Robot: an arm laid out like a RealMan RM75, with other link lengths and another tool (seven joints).
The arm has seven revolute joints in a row. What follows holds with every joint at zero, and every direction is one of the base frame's.
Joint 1 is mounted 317.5 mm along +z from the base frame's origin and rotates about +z.
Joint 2 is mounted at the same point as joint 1 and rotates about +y.
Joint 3 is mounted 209.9 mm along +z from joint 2 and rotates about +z.
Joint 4 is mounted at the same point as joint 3 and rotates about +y.
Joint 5 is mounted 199.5 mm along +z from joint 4 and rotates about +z.
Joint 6 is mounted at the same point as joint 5 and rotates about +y.
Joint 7 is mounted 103.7 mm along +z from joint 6 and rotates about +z.
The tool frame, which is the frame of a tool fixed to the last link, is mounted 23 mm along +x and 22 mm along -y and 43 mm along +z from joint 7; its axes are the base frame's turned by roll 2.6, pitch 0 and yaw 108.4 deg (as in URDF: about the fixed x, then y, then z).
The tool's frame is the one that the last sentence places.
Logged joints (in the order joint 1, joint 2, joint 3, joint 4, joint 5, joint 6, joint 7), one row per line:
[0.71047 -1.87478 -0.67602 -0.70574 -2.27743 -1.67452 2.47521]
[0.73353 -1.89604 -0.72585 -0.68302 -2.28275 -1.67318 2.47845]
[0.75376 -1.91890 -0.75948 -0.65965 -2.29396 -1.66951 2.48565]
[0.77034 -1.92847 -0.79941 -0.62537 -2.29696 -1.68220 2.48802]
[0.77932 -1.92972 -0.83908 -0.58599 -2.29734 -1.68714 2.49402]
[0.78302 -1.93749 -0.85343 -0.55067 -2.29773 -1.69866 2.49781]
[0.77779 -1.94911 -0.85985 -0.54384 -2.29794 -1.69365 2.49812]
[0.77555 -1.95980 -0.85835 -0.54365 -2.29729 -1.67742 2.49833]
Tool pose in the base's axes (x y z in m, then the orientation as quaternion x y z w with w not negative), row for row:
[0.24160 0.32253 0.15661 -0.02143 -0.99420 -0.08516 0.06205]
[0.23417 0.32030 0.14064 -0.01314 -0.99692 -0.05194 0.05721]
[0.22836 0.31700 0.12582 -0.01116 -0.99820 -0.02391 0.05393]
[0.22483 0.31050 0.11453 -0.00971 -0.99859 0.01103 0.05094]
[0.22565 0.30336 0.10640 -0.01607 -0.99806 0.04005 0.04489]
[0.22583 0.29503 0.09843 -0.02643 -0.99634 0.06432 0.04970]
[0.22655 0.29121 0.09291 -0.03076 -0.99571 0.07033 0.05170]
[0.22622 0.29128 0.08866 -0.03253 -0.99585 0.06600 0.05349]
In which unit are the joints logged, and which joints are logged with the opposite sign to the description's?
The joints are logged in radians. Opposite sign: joint 2.
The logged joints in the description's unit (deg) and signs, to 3 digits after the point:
[40.707 107.417 -38.733 -40.436 -130.487 -95.943 141.819]
[42.028 108.635 -41.588 -39.134 -130.792 -95.866 142.005]
[43.187 109.945 -43.515 -37.795 -131.434 -95.656 142.417]
[44.137 110.493 -45.803 -35.831 -131.606 -96.383 142.553]
[44.652 110.565 -48.076 -33.575 -131.628 -96.666 142.897]
[44.864 111.010 -48.898 -31.551 -131.650 -97.326 143.114]
[44.564 111.676 -49.266 -31.160 -131.662 -97.039 143.132]
[44.436 112.288 -49.180 -31.149 -131.625 -96.109 143.144]

